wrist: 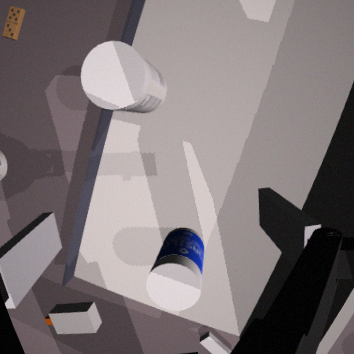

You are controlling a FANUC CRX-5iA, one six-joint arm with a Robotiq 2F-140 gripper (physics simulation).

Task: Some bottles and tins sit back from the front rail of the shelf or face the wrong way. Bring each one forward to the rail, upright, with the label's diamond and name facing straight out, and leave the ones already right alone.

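Frame: origin at the arm's base, x ahead, y left, z up, level; millimetres.
Where they show: gripper, fingertip midpoint: (157,219).
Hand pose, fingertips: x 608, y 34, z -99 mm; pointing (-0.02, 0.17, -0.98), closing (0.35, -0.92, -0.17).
Things, the pixels of their top centre, and the offset from my fingertips. "spot": a spot on its surface instead. Level surfaces: height alone.
- white container at its top centre: (111,74) dx +90, dy +79, dz -64 mm
- shelf's front rail at a spot on its surface: (92,172) spot: dx -30, dy +117, dz -157 mm
- tin with a blue label, surface spot: (181,247) spot: dx -72, dy -22, dz -111 mm
- pale shelf at its surface level: dz -173 mm
- domino at its top centre: (11,21) dx +149, dy +319, dz -201 mm
- white cylinder at a spot on its surface: (2,165) spot: dx -76, dy +293, dz -199 mm
- white block at its top centre: (66,323) dx -319, dy +132, dz -182 mm
A white container (122,77) stands upright at the shelf's front rail (92,172); its top hides part of the rail, so any gap is hard to tell. Grey print shows low on its side turned away from the rail. A tin with a blue label (181,247) stands upright on the pale shelf (225,120), back from the rail near the shelf's lower end. Its name and a small diamond face along the shelf, not out over the rail. My gripper (157,219) is open, its fingers wide apart on either side of the tin in view, with nothing between them.
A domino (14,23) lies beyond the rail at upper left. Part of a white cylinder (2,165) shows at the left edge. A white block (77,319) with an orange end lies below the shelf's lower edge. A dark area borders the shelf's right side.
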